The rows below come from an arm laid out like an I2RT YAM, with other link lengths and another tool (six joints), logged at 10 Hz.
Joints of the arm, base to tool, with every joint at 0 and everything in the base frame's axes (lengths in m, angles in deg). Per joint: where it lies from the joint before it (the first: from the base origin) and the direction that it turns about. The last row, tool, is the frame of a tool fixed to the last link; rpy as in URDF.
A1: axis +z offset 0 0 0.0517
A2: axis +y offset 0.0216 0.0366 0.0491
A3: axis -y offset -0.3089 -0.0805 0
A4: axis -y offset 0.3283 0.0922 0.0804
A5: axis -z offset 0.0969 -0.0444 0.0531
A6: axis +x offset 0.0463 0 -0.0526
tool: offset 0.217 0.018 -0.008 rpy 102.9 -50.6 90
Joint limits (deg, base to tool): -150..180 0..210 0..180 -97..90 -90..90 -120..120
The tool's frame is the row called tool.
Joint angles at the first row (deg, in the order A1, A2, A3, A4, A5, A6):
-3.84 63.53 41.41 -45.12 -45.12 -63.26
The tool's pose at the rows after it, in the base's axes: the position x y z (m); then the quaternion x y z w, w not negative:
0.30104, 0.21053, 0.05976, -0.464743, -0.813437, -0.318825, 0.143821
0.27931, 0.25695, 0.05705, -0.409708, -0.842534, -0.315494, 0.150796
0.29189, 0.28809, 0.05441, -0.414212, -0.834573, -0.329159, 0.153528
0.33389, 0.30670, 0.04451, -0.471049, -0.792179, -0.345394, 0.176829
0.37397, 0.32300, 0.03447, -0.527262, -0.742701, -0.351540, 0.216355
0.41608, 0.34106, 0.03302, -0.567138, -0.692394, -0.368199, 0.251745
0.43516, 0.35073, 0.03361, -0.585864, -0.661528, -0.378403, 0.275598
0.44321, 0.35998, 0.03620, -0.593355, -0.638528, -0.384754, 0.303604
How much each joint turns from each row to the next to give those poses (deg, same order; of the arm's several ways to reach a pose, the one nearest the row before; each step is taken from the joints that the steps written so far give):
7.96 -1.10 -0.96 1.94 0.89 0.50
9.42 -0.19 -1.18 4.52 1.40 2.77
4.96 2.45 -0.90 9.16 1.73 7.89
0.59 7.67 0.98 11.09 0.81 11.44
-0.11 8.98 3.39 7.65 -0.22 10.86
-0.15 8.00 3.87 7.86 -0.81 10.45
-0.07 3.67 1.55 4.55 -0.79 6.27
-0.02 2.52 0.94 3.30 -1.79 4.87

